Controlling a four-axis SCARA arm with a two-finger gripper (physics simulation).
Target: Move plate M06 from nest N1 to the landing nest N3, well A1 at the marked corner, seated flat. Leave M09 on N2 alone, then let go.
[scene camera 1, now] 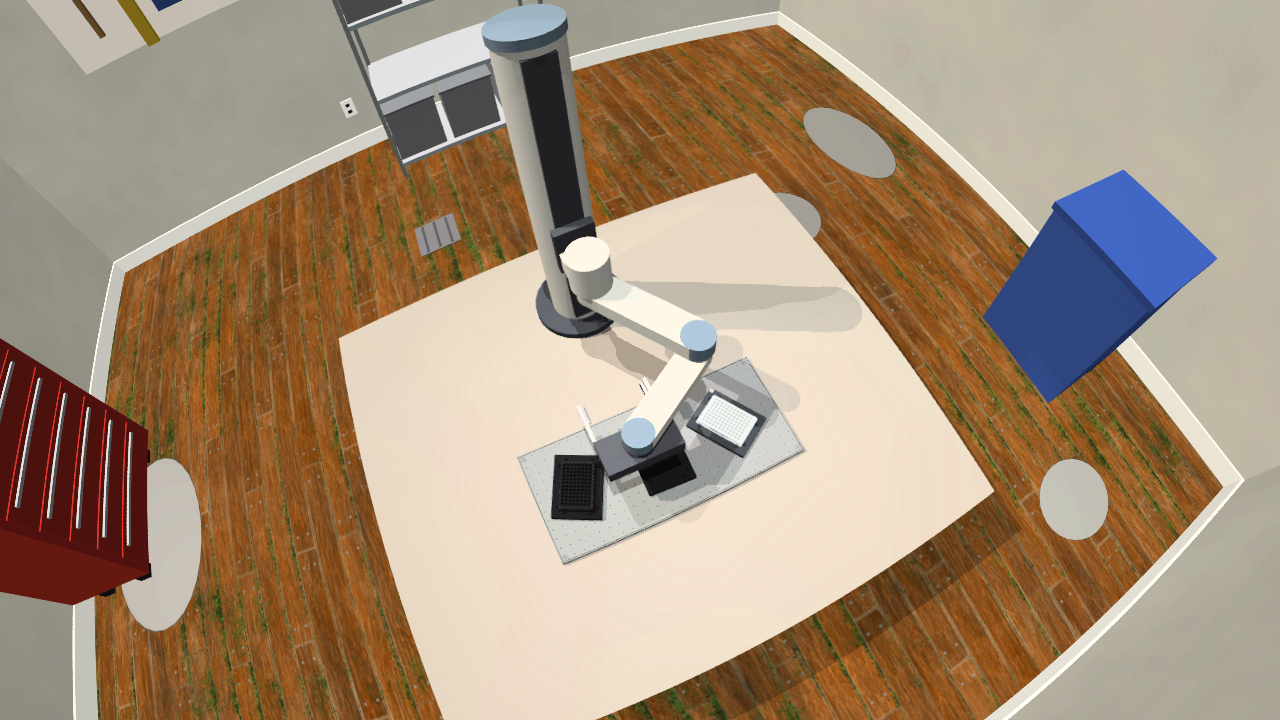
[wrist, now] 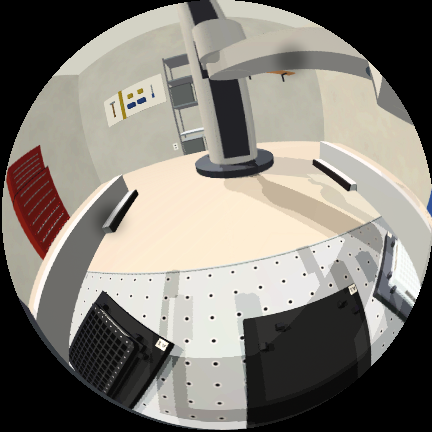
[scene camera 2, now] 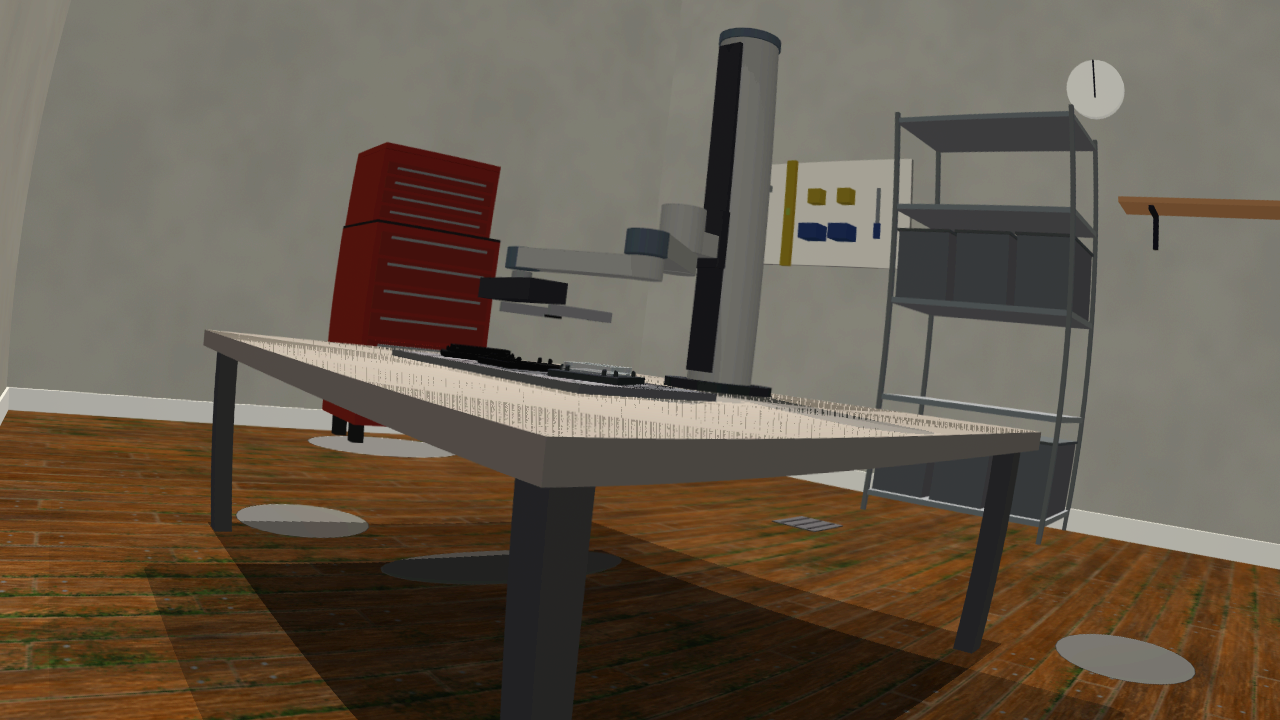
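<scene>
My gripper (scene camera 1: 613,396) (scene camera 2: 572,313) (wrist: 224,159) is open and empty, raised above the board. In scene camera 1 its dark body covers the back part of the empty black middle nest (scene camera 1: 671,477) (wrist: 310,350). A white well plate (scene camera 1: 726,420) (scene camera 2: 597,368) (wrist: 407,265) lies in the dark nest (scene camera 1: 741,449) (wrist: 384,272) at the right, turned at an angle. A black well plate (scene camera 1: 577,483) (scene camera 2: 474,351) (wrist: 102,345) lies in the left black nest (wrist: 150,370). Plate names and corner-label text are too small to read; I cannot tell which plate is M06.
The nests stand on a perforated grey board (scene camera 1: 626,523) (wrist: 215,330) on the pale table (scene camera 1: 501,626) (scene camera 2: 626,420). The arm's column (scene camera 1: 547,179) (scene camera 2: 751,214) (wrist: 232,120) stands behind the board. Small dark posts stick up from the middle nest.
</scene>
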